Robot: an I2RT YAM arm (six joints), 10 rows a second.
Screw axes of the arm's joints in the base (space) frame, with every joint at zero. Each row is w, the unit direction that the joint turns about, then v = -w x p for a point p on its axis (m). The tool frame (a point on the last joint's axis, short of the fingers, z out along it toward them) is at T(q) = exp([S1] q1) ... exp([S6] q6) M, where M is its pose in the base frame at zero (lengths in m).
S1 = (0, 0, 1, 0.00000, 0.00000, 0.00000)
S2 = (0, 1, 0, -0.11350, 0.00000, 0.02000)
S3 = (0, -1, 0, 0.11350, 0.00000, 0.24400)
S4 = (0, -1, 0, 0.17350, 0.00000, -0.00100)
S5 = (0, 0, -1, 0.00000, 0.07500, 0.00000)
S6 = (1, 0, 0, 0.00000, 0.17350, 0.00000)
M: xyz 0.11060 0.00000 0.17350 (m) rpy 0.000 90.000 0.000 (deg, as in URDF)
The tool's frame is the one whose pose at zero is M.
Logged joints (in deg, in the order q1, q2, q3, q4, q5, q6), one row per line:
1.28, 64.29, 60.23, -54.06, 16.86, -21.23
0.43, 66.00, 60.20, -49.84, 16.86, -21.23
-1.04, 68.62, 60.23, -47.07, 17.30, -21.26
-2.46, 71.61, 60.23, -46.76, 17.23, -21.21
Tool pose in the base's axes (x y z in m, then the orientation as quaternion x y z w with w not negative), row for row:
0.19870, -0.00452, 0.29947, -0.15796, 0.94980, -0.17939, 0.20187
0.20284, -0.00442, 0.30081, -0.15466, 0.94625, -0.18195, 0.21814
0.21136, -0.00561, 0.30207, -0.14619, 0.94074, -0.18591, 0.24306
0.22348, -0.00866, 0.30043, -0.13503, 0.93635, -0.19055, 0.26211
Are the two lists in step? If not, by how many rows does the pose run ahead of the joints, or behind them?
The pose runs 2 rows behind the joints: the pose in row i belongs to the joints in row i - 2.
